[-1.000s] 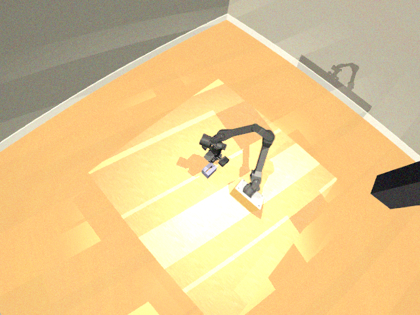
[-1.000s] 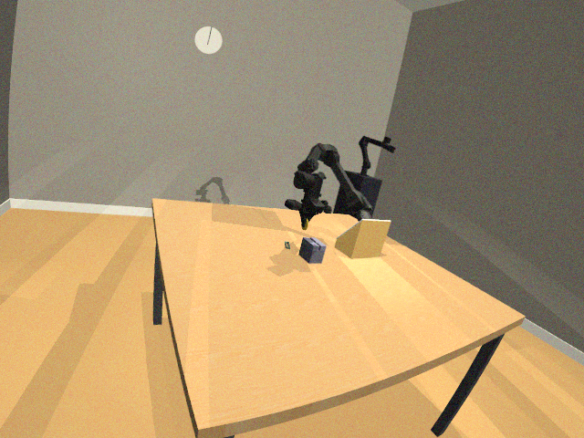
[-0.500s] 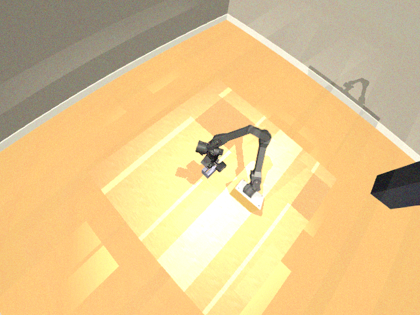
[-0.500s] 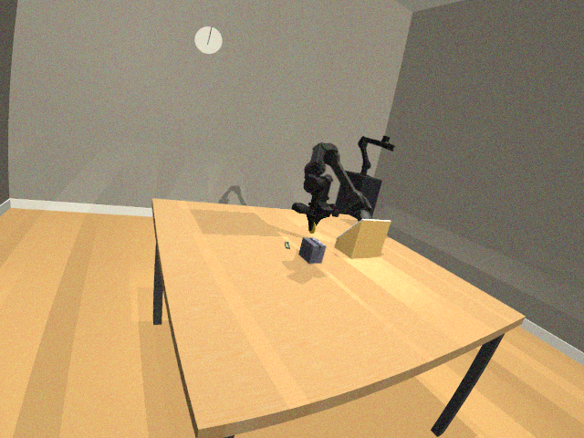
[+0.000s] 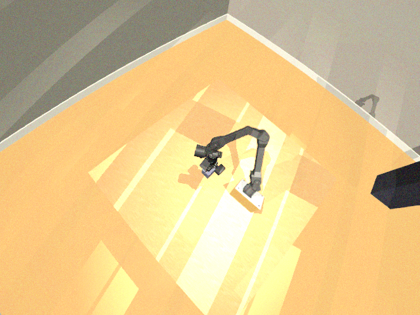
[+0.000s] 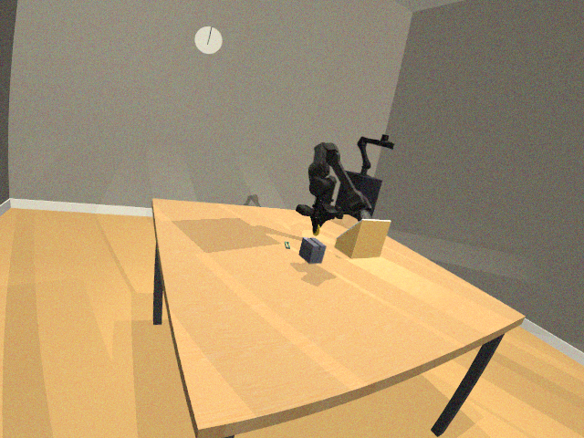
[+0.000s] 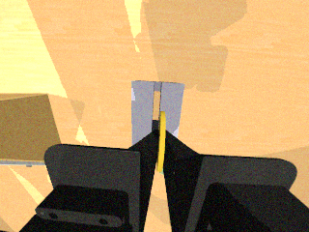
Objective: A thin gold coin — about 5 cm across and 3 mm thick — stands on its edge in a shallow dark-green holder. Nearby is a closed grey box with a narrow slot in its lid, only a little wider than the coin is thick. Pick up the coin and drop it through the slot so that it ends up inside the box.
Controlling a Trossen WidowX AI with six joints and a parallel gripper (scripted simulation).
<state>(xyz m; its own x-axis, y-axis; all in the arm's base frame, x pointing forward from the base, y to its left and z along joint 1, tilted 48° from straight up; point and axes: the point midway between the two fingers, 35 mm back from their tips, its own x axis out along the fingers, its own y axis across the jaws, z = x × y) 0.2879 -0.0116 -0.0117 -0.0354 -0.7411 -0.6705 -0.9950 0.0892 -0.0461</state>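
Now: gripper tip 1 cm below the thin gold coin.
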